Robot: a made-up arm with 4 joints.
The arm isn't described. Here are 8 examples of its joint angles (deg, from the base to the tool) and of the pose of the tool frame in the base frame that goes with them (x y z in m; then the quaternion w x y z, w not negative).
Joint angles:
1: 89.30 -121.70 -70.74 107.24
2: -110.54 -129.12 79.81 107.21
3: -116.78 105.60 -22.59 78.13
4: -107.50 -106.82 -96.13 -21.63
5: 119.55 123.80 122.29 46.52
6: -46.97 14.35 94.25 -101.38
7: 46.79 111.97 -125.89 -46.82
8: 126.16 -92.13 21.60 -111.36
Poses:
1: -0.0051 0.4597 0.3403 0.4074 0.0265 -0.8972 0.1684
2: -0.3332 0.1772 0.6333 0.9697 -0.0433 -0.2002 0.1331
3: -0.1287 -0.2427 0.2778 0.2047 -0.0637 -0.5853 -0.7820
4: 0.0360 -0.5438 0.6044 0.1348 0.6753 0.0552 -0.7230
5: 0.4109 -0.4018 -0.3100 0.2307 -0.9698 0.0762 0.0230
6: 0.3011 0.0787 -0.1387 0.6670 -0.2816 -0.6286 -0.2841
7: 0.0532 0.6457 -0.3425 0.0672 0.1901 -0.9305 0.3059
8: -0.1054 0.0913 0.1655 0.5791 -0.7989 0.1621 -0.0119
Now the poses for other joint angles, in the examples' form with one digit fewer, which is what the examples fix.
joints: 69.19 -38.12 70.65 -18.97
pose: -0.028 -0.263 0.228 0.319 -0.468 -0.058 -0.822
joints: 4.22 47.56 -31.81 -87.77
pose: -0.364 0.274 0.003 0.554 0.428 -0.706 -0.109
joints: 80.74 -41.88 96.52 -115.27
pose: -0.295 -0.313 0.242 0.029 0.978 0.045 0.201
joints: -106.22 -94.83 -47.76 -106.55
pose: 0.242 -0.398 0.309 0.197 -0.144 0.337 -0.909
